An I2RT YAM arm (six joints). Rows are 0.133 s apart.
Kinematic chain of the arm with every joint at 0, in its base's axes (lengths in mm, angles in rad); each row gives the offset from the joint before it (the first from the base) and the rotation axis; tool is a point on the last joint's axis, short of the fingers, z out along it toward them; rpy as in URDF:
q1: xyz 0 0 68 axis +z
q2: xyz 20 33.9 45.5 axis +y
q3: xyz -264 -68.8 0 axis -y
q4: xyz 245 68.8 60 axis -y
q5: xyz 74 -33.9 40.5 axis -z
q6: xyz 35.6 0 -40.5 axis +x
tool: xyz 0 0 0 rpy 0 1.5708 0
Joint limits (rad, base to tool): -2.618..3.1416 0..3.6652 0..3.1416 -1.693..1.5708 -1.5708..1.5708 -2.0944..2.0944
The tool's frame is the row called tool.
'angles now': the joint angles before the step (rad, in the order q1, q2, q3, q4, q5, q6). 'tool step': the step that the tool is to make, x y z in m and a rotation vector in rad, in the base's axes. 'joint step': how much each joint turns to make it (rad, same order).
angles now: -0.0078, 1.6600, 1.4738, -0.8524, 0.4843, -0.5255
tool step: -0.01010, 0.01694, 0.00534, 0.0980, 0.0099, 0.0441
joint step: 0.0416, -0.0297, 0.0001, -0.0603, -0.0866, 0.0511
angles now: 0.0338, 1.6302, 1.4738, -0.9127, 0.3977, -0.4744
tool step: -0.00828, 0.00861, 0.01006, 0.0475, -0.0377, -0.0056
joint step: 0.0244, -0.0354, 0.0001, -0.0153, -0.0252, 0.0524
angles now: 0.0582, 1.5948, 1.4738, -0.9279, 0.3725, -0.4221
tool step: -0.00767, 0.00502, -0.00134, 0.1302, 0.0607, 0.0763
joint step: 0.0007, -0.0107, 0.0000, -0.0629, -0.1534, -0.0031
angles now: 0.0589, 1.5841, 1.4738, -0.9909, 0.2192, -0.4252
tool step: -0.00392, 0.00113, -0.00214, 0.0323, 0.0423, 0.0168
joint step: 0.0000, 0.0000, 0.0000, -0.0404, -0.0386, 0.0000
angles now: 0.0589, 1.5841, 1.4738, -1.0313, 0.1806, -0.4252
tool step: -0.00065, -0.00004, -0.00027, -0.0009, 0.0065, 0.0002
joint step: 0.0000, 0.0000, 0.0001, -0.0066, 0.0004, -0.0004
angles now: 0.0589, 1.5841, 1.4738, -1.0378, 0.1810, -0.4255
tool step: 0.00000, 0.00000, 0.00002, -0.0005, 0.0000, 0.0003
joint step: 0.0000, 0.0000, 0.0001, 0.0000, 0.0003, -0.0005
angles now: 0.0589, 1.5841, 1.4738, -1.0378, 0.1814, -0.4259
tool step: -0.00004, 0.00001, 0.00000, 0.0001, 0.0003, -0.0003
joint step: 0.0000, 0.0000, 0.0001, -0.0004, 0.0000, 0.0004
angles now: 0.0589, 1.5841, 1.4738, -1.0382, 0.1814, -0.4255
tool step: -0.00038, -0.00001, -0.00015, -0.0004, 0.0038, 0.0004
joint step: 0.0000, 0.0000, 0.0000, -0.0038, 0.0000, -0.0004
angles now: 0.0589, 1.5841, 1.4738, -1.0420, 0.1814, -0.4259
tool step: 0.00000, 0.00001, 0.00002, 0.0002, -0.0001, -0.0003
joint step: 0.0000, 0.0000, 0.0001, 0.0000, 0.0000, 0.0004
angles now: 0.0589, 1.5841, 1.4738, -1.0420, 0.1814, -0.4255
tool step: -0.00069, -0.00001, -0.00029, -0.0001, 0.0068, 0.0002
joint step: 0.0001, 0.0000, 0.0000, -0.0068, -0.0003, 0.0000
